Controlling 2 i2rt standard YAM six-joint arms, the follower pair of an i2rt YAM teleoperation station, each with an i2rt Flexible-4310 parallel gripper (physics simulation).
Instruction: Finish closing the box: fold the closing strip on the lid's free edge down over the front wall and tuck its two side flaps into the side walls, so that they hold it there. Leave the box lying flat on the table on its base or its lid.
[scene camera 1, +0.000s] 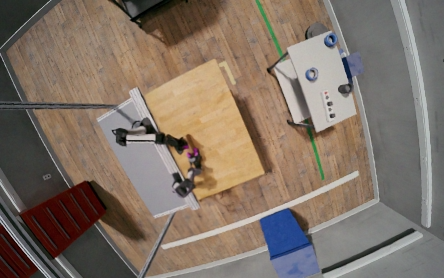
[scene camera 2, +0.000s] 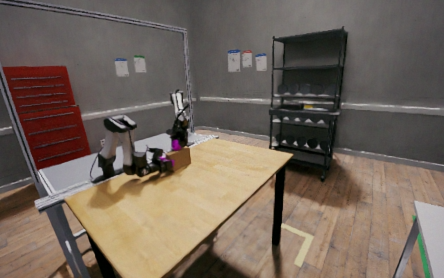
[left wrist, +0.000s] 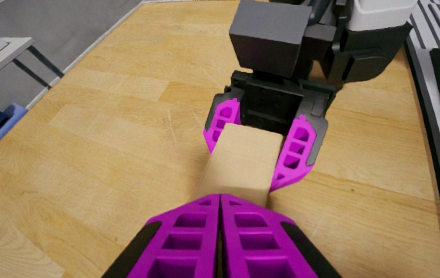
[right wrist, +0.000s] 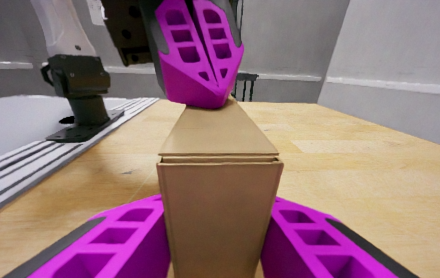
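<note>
The tan box (scene camera 2: 182, 159) (left wrist: 246, 145) (right wrist: 217, 220) stands upright on the table with a narrow face up. The closing strip seems to be this upper face; it lies almost flat, with a thin gap between it and the near end wall in the right wrist view. The side flaps are hidden. My right gripper (scene camera 2: 169, 163) (left wrist: 242, 180) (right wrist: 217, 198) is shut on the box, one finger on each broad side at the near end. My left gripper (scene camera 2: 176, 145) (left wrist: 220, 201) (right wrist: 219, 101) is shut and empty, fingertips down on or just above the strip's far part.
The box is near the arms' side of the wooden table (scene camera 1: 215, 115) (scene camera 2: 220, 170). The mounting rail (scene camera 1: 162, 145) runs along that edge. The right arm (scene camera 1: 184, 185) reaches in low from one side, the left arm (scene camera 1: 140, 137) from above at the other.
</note>
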